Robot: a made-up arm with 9 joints. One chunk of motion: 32 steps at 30 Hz.
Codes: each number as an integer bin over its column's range. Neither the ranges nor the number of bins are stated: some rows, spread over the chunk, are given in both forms.
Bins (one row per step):
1: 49 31 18 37 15 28 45 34 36
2: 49 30 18 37 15 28 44 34 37
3: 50 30 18 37 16 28 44 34 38
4: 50 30 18 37 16 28 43 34 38
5: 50 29 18 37 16 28 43 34 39
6: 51 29 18 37 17 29 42 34 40
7: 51 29 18 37 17 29 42 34 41
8: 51 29 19 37 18 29 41 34 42
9: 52 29 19 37 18 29 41 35 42
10: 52 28 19 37 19 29 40 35 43
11: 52 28 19 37 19 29 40 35 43
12: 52 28 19 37 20 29 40 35 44
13: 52 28 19 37 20 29 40 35 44
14: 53 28 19 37 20 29 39 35 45
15: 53 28 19 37 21 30 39 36 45
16: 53 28 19 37 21 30 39 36 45
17: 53 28 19 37 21 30 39 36 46
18: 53 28 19 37 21 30 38 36 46
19: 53 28 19 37 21 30 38 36 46
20: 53 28 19 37 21 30 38 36 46
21: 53 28 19 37 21 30 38 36 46
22: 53 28 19 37 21 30 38 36 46
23: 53 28 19 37 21 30 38 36 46
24: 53 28 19 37 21 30 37 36 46
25: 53 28 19 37 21 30 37 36 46
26: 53 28 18 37 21 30 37 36 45
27: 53 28 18 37 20 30 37 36 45
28: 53 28 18 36 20 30 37 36 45
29: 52 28 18 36 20 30 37 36 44
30: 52 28 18 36 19 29 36 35 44
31: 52 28 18 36 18 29 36 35 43
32: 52 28 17 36 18 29 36 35 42
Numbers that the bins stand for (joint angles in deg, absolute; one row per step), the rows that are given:
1: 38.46 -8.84 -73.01 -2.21 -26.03 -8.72 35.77 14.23 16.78
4: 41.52 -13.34 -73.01 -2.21 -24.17 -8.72 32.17 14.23 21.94
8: 44.59 -17.84 -68.15 -2.21 -20.46 -4.02 28.57 14.23 32.28
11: 47.65 -22.35 -68.15 -2.21 -18.61 -4.02 26.77 18.21 34.86
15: 50.72 -22.35 -68.15 -2.21 -14.90 0.68 24.97 22.18 40.03
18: 50.72 -22.35 -68.15 -2.21 -14.90 0.68 23.17 22.18 42.61
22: 50.72 -22.35 -68.15 -2.21 -14.90 0.68 23.17 22.18 42.61
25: 50.72 -22.35 -68.15 -2.21 -14.90 0.68 21.37 22.18 42.61
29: 47.65 -22.35 -73.01 -5.98 -16.75 0.68 21.37 22.18 37.44
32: 47.65 -22.35 -77.87 -5.98 -20.46 -4.02 19.56 18.21 32.28
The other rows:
2: 38.46 -13.34 -73.01 -2.21 -26.03 -8.72 33.97 14.23 19.36
3: 41.52 -13.34 -73.01 -2.21 -24.17 -8.72 33.97 14.23 21.94
5: 41.52 -17.84 -73.01 -2.21 -24.17 -8.72 32.17 14.23 24.53
6: 44.59 -17.84 -73.01 -2.21 -22.32 -4.02 30.37 14.23 27.11
7: 44.59 -17.84 -73.01 -2.21 -22.32 -4.02 30.37 14.23 29.69
9: 47.65 -17.84 -68.15 -2.21 -20.46 -4.02 28.57 18.21 32.28
10: 47.65 -22.35 -68.15 -2.21 -18.61 -4.02 26.77 18.21 34.86
12: 47.65 -22.35 -68.15 -2.21 -16.75 -4.02 26.77 18.21 37.44
13: 47.65 -22.35 -68.15 -2.21 -16.75 -4.02 26.77 18.21 37.44
14: 50.72 -22.35 -68.15 -2.21 -16.75 -4.02 24.97 18.21 40.03
16: 50.72 -22.35 -68.15 -2.21 -14.90 0.68 24.97 22.18 40.03
17: 50.72 -22.35 -68.15 -2.21 -14.90 0.68 24.97 22.18 42.61
19: 50.72 -22.35 -68.15 -2.21 -14.90 0.68 23.17 22.18 42.61
20: 50.72 -22.35 -68.15 -2.21 -14.90 0.68 23.17 22.18 42.61
21: 50.72 -22.35 -68.15 -2.21 -14.90 0.68 23.17 22.18 42.61
23: 50.72 -22.35 -68.15 -2.21 -14.90 0.68 23.17 22.18 42.61
24: 50.72 -22.35 -68.15 -2.21 -14.90 0.68 21.37 22.18 42.61
26: 50.72 -22.35 -73.01 -2.21 -14.90 0.68 21.37 22.18 40.03
27: 50.72 -22.35 -73.01 -2.21 -16.75 0.68 21.37 22.18 40.03
28: 50.72 -22.35 -73.01 -5.98 -16.75 0.68 21.37 22.18 40.03
30: 47.65 -22.35 -73.01 -5.98 -18.61 -4.02 19.56 18.21 37.44
31: 47.65 -22.35 -73.01 -5.98 -20.46 -4.02 19.56 18.21 34.86

